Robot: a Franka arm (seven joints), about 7 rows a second.
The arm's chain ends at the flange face. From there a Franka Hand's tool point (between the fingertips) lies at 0.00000 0.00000 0.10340 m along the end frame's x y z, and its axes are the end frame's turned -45 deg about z.
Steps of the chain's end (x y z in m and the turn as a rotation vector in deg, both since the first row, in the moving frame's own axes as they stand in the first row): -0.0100 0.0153 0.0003 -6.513 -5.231 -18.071; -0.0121 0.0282 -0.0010 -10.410 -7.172 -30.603; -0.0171 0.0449 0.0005 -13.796 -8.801 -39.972; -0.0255 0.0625 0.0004 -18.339 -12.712 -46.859; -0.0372 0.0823 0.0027 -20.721 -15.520 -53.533; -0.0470 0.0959 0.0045 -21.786 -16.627 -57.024
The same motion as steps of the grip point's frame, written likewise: -0.0323 0.0077 -0.0008 -0.907 -8.304 -18.071; -0.0486 0.0211 -0.0034 -2.290 -12.432 -30.603; -0.0679 0.0350 -0.0035 -3.532 -15.978 -39.972; -0.0939 0.0475 -0.0069 -3.979 -21.956 -46.859; -0.1200 0.0571 -0.0069 -3.678 -25.626 -53.533; -0.1377 0.0619 -0.0062 -3.648 -27.162 -57.024
